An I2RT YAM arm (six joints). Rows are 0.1 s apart.
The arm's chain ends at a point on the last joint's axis. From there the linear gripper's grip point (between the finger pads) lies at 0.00 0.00 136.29 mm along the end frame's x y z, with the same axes.
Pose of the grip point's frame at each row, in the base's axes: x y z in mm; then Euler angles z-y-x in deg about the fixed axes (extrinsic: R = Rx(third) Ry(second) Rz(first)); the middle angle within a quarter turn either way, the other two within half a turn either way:
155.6 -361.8 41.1 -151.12 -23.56 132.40
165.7 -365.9 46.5 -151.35 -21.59 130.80
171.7 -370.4 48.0 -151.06 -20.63 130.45
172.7 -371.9 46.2 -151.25 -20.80 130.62
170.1 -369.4 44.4 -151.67 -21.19 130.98
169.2 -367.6 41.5 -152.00 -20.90 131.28
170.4 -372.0 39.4 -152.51 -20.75 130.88
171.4 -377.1 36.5 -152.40 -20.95 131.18
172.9 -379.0 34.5 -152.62 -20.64 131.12
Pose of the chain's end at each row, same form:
210.1 -269.5 125.3 -151.12 -23.56 132.40
215.8 -270.0 129.3 -151.35 -21.59 130.80
219.7 -273.3 130.8 -151.06 -20.63 130.45
221.1 -275.2 129.1 -151.25 -20.80 130.62
219.4 -273.5 127.7 -151.67 -21.19 130.98
217.8 -271.9 125.5 -152.00 -20.90 131.28
218.7 -275.6 122.8 -152.51 -20.75 130.88
220.1 -281.3 120.3 -152.40 -20.95 131.18
220.9 -282.9 118.4 -152.62 -20.64 131.12

